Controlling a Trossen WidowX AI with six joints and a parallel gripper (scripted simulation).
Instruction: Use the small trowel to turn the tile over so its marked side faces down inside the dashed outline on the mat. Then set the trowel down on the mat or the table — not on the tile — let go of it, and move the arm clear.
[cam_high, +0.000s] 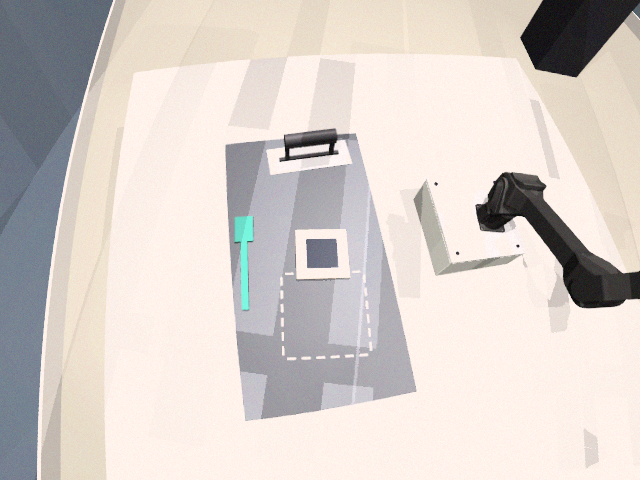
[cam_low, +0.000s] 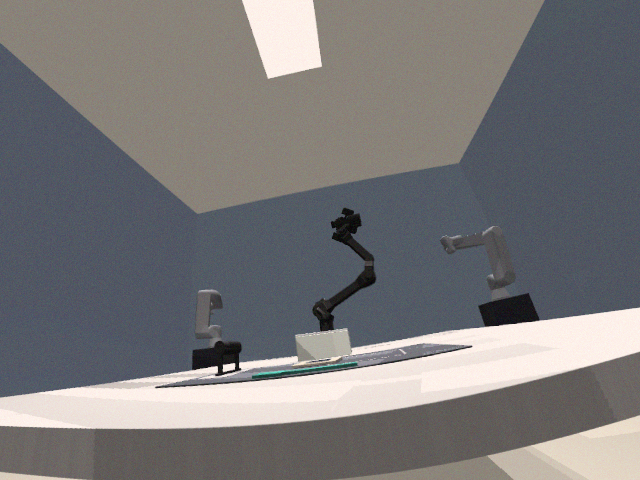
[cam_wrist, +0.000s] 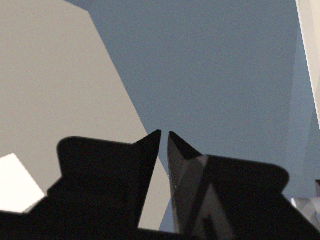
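The dark-handled float lies 63 cm below my gripper tip, 60 cm ahead of it and 33 cm to the right of it. The rest, counted from my gripper tip: teal trowel: 76 cm ahead, 66 cm below, 7 cm to the right; tile: 66 cm below, 59 cm ahead, 7 cm to the right.
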